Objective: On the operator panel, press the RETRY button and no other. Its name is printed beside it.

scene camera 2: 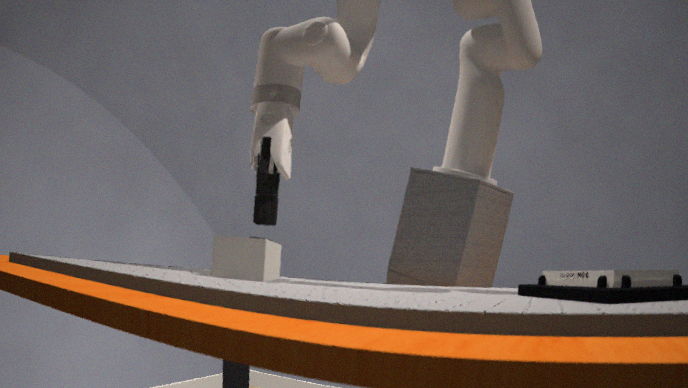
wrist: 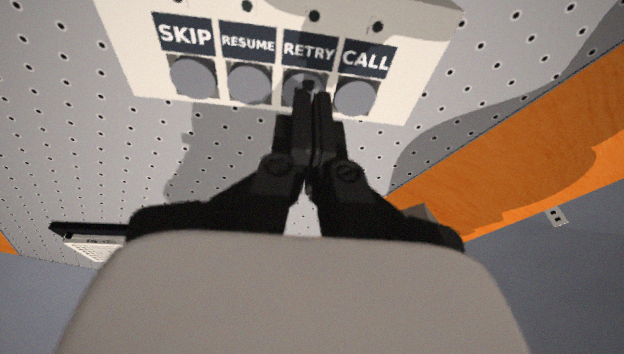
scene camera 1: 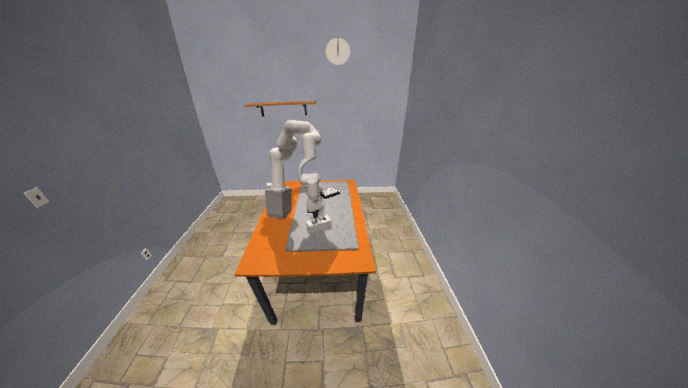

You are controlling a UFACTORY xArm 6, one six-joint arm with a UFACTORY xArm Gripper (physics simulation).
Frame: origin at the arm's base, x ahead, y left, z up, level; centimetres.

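Seen in the pictures: gripper, between the fingertips: [scene camera 2: 264, 224] [wrist: 307, 115] [scene camera 1: 315, 217]; arm's base, origin of its link: [scene camera 2: 464, 179] [scene camera 1: 278, 188].
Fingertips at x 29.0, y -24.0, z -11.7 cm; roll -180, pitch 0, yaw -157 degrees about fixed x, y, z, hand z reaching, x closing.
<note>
Offsets run from my fingertips to a thing's middle. Level surfaces: height alone.
The cream operator panel {dx +2.2, dy -0.7, dz -5.1 cm} [scene camera 1: 320, 226] [scene camera 2: 239, 259] [wrist: 415, 75] lies on the grey perforated board. In the wrist view its round grey buttons stand in a row under the labels SKIP, RESUME, RETRY and CALL. The RETRY button {dx +0.1, dy +0.3, dz -2.6 cm} [wrist: 292, 85] is partly hidden behind the fingertips; the RESUME button {dx +2.8, dy +1.5, dz -2.6 cm} [wrist: 249, 84] is to its left and the CALL button {dx -2.7, dy -0.9, dz -2.6 cm} [wrist: 355, 98] to its right. My gripper [scene camera 2: 265, 223] [wrist: 307, 115] is shut and empty. It points down over the panel, and in scene camera 2 a small gap shows between its fingertips and the panel's top.
The grey board {dz -7.8 cm} [scene camera 1: 340, 240] [scene camera 2: 375, 296] lies on the orange table {dz -9.1 cm} [scene camera 1: 305, 262]. A black tray with a white perforated block {dx +11.1, dy +44.9, dz -5.9 cm} [scene camera 1: 330, 192] [scene camera 2: 580, 278] [wrist: 95, 250] stands farther back on the board. The arm's grey pedestal [scene camera 1: 278, 202] [scene camera 2: 435, 230] stands at the table's left side in scene camera 1.
</note>
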